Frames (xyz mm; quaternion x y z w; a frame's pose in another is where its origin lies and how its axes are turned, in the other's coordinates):
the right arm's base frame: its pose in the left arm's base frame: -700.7 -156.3 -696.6 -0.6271 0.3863 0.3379 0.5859
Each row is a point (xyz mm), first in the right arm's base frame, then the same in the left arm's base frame.
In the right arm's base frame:
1: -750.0 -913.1 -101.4
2: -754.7 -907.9 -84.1
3: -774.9 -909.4 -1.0
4: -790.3 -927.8 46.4
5: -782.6 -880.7 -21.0
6: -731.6 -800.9 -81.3
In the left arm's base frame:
1: -254.5 -177.2 402.0
2: -260.8 -159.7 402.2
3: -266.6 -75.1 413.6
4: -256.4 -26.3 431.8
5: -296.1 -94.8 408.4
6: -344.0 -160.5 331.0

